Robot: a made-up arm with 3 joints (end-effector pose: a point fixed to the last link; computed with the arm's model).
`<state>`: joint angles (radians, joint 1 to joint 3).
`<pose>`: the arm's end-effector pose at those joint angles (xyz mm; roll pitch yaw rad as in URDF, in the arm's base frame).
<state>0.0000 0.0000 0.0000</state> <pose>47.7 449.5 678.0 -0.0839 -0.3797 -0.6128</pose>
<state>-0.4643 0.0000 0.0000</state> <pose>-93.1 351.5 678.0 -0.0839 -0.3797 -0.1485</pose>
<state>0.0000 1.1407 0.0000</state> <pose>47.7 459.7 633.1 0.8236 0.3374 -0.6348</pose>
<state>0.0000 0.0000 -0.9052</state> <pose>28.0 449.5 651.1 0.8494 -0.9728 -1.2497</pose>
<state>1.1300 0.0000 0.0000</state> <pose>439.7 374.5 678.0 -0.0839 -0.3797 -1.7428</pose>
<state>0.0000 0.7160 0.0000</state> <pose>47.7 449.8 648.1 0.4845 0.0711 -0.7048</pose>
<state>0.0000 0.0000 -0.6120</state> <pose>31.6 449.5 661.7 0.4295 -0.8329 -0.9174</pose>
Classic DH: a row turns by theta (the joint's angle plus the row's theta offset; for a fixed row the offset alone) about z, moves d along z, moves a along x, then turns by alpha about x. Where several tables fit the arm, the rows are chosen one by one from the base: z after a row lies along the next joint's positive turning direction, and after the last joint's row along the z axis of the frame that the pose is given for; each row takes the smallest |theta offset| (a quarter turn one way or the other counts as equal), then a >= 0, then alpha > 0; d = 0 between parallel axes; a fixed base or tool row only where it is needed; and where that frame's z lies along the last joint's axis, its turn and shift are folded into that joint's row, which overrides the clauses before.
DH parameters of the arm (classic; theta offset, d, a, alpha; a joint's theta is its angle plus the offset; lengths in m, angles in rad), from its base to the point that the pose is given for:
base (fixed): 0.5083 0 0.2112 3.1416
joint 1: -1.0625 -0.6636 0.3868 -1.5708
joint 2: -1.5708 -0.119 0.0192 -1.5708
joint 3: 1.303 -0.051 0.0083 -1.286
tool (fixed): 2.5513 0.0387 0 0

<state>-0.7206 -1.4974 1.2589</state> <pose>-143.6 336.3 704.2 -1.8513 -0.5099 -0.1142</pose>
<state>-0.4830 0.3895 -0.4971</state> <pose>-111.0 341.8 650.1 0.5930 -0.4486 -0.5114</pose>
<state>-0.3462 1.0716 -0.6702</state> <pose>-86.1 399.6 626.5 1.0225 0.1042 -0.8486</pose>
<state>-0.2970 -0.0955 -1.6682</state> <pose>-60.0 386.7 627.4 2.1826 -0.8754 -2.0368</pose>
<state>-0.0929 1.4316 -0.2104</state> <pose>7.2 459.2 625.2 1.1089 0.4743 -0.6325</pose>
